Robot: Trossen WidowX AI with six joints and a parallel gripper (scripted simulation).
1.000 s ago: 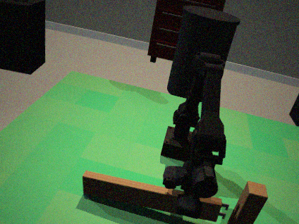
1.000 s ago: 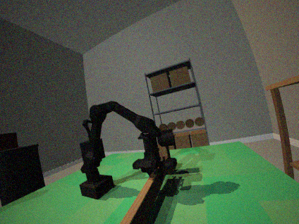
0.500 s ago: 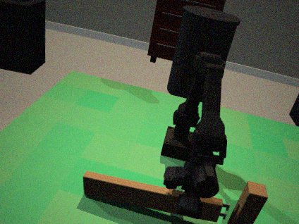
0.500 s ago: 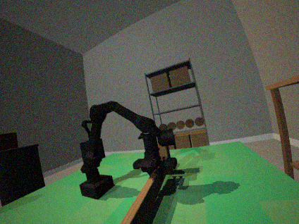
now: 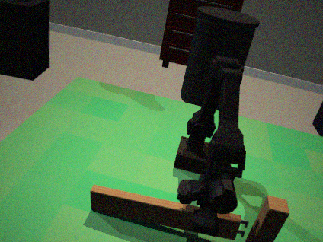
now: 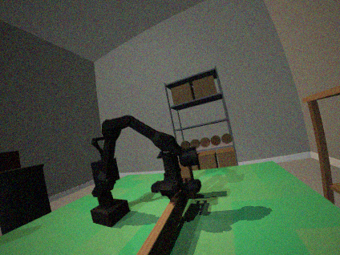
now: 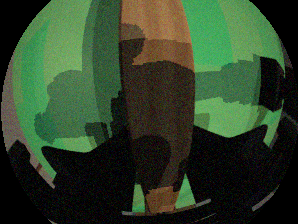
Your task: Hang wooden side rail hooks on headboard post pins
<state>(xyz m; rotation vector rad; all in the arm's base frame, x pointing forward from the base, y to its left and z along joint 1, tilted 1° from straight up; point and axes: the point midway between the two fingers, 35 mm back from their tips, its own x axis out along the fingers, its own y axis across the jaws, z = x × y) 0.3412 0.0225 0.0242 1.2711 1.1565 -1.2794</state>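
Now: the headboard post 2 cm ahead of my gripper tip, 16 cm to the left of it and 4 cm above it.
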